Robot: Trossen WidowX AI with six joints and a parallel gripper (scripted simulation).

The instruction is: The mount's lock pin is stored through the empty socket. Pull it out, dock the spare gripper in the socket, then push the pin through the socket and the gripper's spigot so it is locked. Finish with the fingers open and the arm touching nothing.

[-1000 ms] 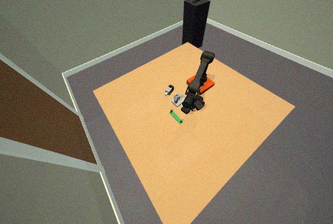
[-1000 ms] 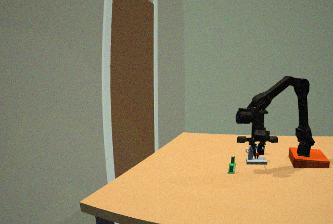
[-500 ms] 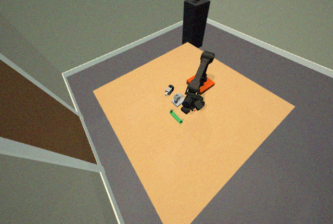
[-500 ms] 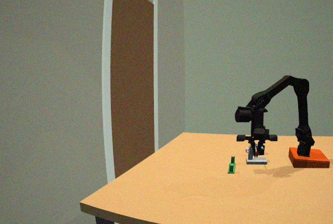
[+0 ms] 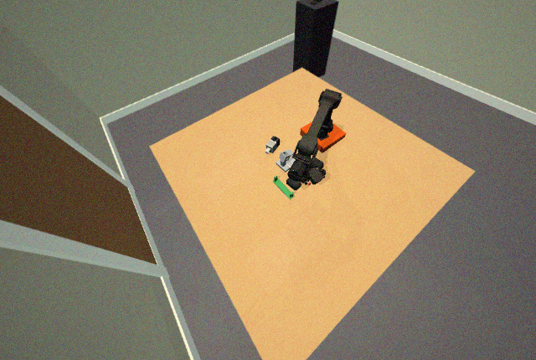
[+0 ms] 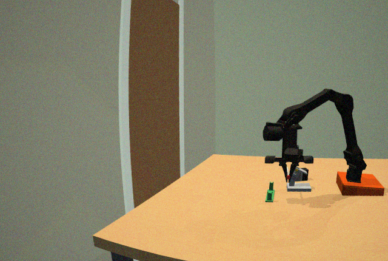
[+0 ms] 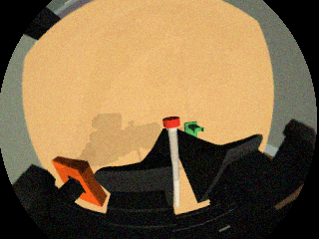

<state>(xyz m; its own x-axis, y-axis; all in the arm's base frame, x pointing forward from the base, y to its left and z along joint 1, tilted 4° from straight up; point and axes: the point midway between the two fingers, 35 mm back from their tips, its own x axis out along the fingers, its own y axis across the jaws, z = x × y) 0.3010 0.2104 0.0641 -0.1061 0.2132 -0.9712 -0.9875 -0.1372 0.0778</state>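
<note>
Right now my gripper tip is 8 cm short of the green bracket, 8 cm to the left of it and 7 cm above it. Round my gripper tip: spare gripper (2 cm behind, 33 cm to the right, 6 cm below); then grey mount (3 cm behind, 20 cm to the right, 4 cm below).
</note>
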